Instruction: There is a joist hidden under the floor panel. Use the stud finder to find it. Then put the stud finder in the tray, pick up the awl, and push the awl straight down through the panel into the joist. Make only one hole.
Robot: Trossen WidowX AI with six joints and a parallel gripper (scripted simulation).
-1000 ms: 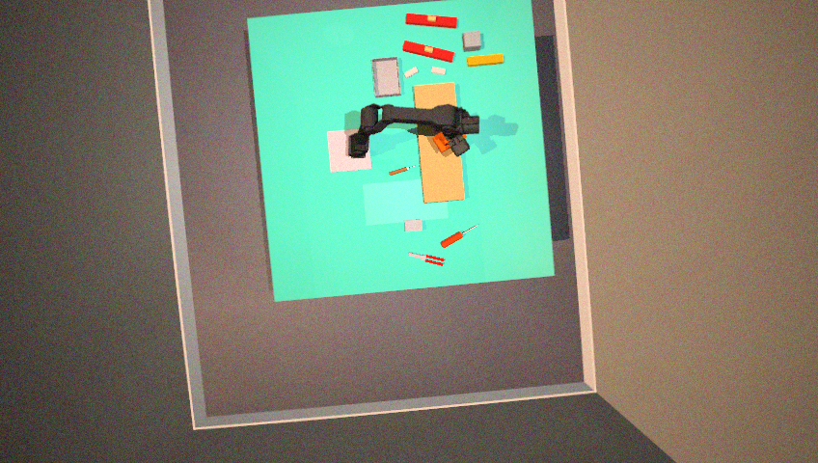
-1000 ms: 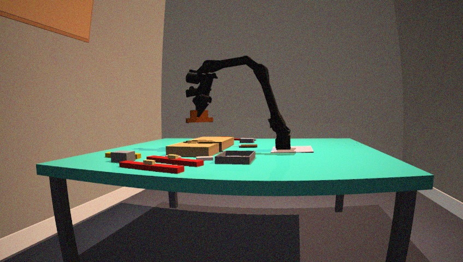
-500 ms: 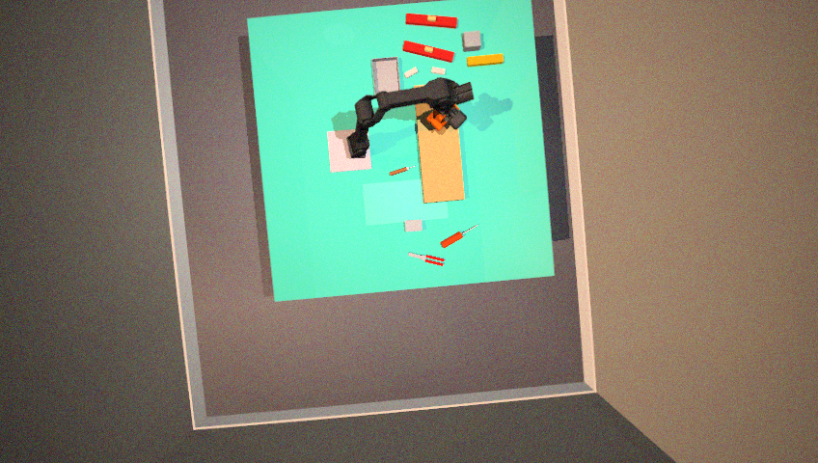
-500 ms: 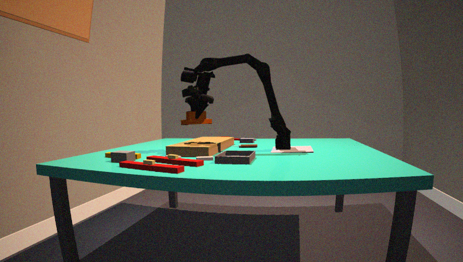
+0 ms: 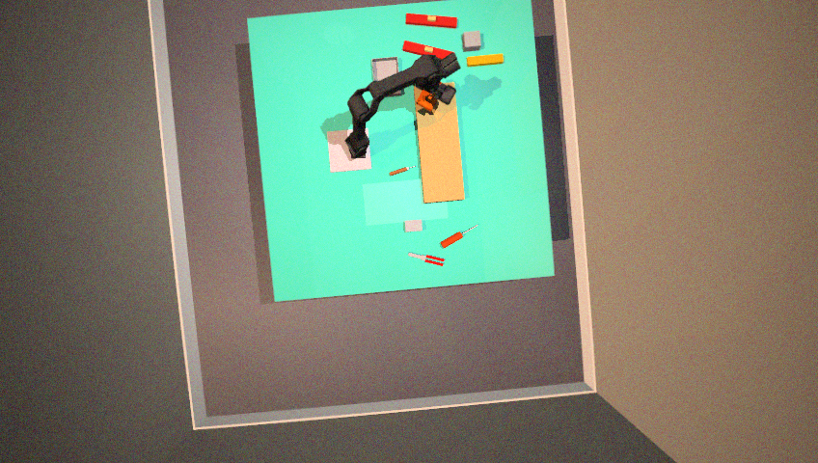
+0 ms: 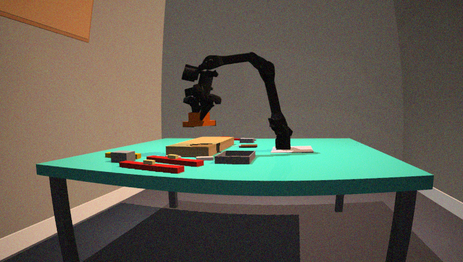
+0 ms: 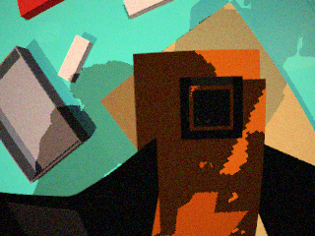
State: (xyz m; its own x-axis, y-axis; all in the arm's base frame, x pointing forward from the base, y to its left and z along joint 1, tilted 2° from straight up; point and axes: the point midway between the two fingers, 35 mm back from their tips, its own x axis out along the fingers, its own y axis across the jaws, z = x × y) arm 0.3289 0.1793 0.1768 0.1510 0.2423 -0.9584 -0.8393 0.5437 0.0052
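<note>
Right now the grey tray is 19 cm behind my gripper tip, 13 cm to the left of it and 13 cm below it. The rest, counted from my gripper tip: yellow bar: 26 cm ahead, 19 cm to the left, 13 cm below; then orange stud finder: 1 cm to the left, 2 cm above; then awl: 13 cm behind, 29 cm to the right, 13 cm below.
</note>
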